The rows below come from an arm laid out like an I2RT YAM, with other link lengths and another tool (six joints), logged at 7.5 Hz.
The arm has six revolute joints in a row. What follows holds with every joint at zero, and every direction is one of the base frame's.
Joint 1 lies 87.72 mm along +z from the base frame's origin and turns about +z.
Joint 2 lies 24 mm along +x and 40.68 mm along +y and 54.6 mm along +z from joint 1 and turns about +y.
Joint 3 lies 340.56 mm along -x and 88.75 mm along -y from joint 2 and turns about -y.
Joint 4 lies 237.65 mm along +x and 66.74 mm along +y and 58.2 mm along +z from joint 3 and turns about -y.
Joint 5 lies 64.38 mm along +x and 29.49 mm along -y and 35.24 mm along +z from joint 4 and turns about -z.
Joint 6 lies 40.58 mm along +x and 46.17 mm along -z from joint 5 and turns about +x.
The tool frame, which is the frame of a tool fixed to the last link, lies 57 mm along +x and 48 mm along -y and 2 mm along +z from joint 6; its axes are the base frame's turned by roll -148.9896, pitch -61.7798 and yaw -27.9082 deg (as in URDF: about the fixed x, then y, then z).
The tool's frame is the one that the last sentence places.
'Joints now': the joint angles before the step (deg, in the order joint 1, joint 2, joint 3, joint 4, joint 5, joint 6). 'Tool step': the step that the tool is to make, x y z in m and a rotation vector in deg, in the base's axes. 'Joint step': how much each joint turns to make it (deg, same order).
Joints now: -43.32, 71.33, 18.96, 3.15, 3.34, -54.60
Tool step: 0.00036, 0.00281, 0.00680, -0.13, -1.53, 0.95
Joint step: -0.01, -1.92, 0.57, -1.28, -1.35, -0.09
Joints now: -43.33, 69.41, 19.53, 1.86, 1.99, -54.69
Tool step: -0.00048, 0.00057, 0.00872, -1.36, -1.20, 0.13
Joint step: 0.00, -1.75, 0.62, -0.56, 0.03, -0.21
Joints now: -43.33, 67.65, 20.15, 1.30, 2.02, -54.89
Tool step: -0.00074, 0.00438, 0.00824, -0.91, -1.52, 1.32
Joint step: 0.08, -2.49, 0.36, -1.10, -1.14, -0.62
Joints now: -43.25, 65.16, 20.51, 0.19, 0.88, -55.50
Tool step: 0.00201, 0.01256, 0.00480, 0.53, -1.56, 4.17
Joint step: 1.12, -3.18, 0.03, -2.43, -3.20, -1.08
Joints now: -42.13, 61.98, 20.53, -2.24, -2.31, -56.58
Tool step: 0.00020, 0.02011, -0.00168, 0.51, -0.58, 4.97
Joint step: 3.19, -3.94, -1.32, -2.56, -1.82, -0.68
